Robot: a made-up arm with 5 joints.
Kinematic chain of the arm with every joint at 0, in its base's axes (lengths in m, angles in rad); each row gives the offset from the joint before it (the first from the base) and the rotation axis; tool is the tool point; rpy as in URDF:
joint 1: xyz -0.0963 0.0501 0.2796 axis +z
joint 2: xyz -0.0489 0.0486 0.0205 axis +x
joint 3: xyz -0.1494 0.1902 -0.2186 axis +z
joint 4: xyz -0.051 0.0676 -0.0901 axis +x
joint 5: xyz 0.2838 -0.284 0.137 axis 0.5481 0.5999 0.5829
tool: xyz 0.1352 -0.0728 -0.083 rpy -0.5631 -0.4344 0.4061
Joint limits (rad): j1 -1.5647..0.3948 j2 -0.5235..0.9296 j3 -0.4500..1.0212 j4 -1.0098..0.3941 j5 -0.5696..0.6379
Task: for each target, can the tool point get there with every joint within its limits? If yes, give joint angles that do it. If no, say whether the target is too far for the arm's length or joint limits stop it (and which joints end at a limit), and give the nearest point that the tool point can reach.
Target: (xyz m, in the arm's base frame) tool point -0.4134 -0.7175 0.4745
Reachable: no: joint limits stop it (at a limit: joint 2, joint 3, joint 5) | nearest point -0.2321 -0.2786 0.1877 | short by 0.555 m
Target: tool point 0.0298 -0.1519 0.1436
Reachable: yes | joints -1.3180 0.1636 0.2422 -0.1949 -0.1927
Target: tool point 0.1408 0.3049 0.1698
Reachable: yes | joints -0.1111 0.2461 0.5289 -0.4039 0.4371
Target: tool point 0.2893 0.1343 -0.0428
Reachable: yes | joints -0.6683 -0.0258 0.8041 0.1902 0.1471
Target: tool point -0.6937 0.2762 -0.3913
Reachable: no: joint limits stop it (at a limit: joint 1, joint 3, joint 4, joint 5) | nearest point -0.3564 0.0912 -0.0308 | short by 0.527 m
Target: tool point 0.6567 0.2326 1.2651
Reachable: no: too far | nearest point 0.2311 0.1295 0.6831 | short by 0.728 m
